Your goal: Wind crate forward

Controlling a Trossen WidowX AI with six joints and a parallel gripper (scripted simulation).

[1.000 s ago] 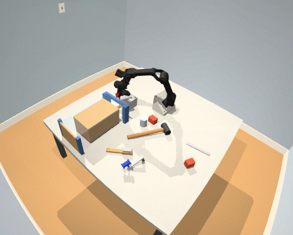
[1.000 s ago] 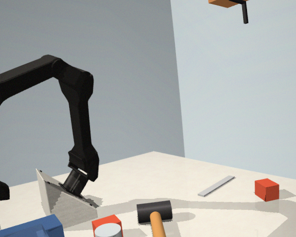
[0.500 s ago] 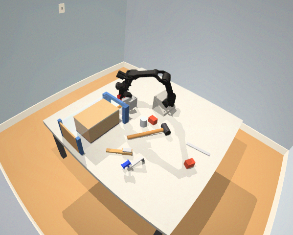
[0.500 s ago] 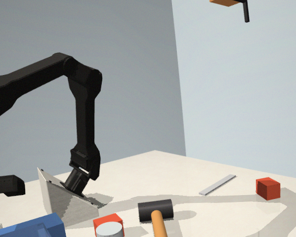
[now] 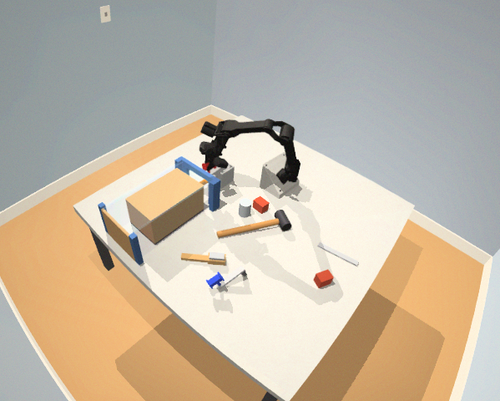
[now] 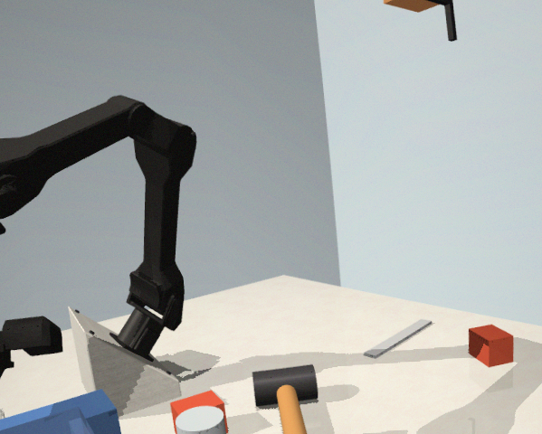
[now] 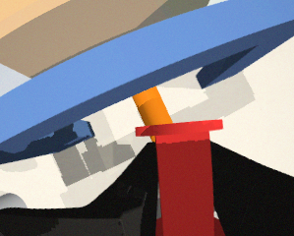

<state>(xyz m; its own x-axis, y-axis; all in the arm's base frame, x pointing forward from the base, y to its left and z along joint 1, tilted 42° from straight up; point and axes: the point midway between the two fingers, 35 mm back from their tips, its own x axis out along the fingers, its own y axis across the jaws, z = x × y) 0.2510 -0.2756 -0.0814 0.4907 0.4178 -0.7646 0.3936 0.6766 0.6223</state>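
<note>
My gripper tip is 50 mm past the grey crank bar, 10 mm to the right of it and 30 mm above it. Round my gripper tip: grey winch (130 mm behind, 100 mm below); then blue frame (50 mm ahead, 10 mm to the right, 30 mm below); then red knob (10 mm behind, 10 mm to the left).
</note>
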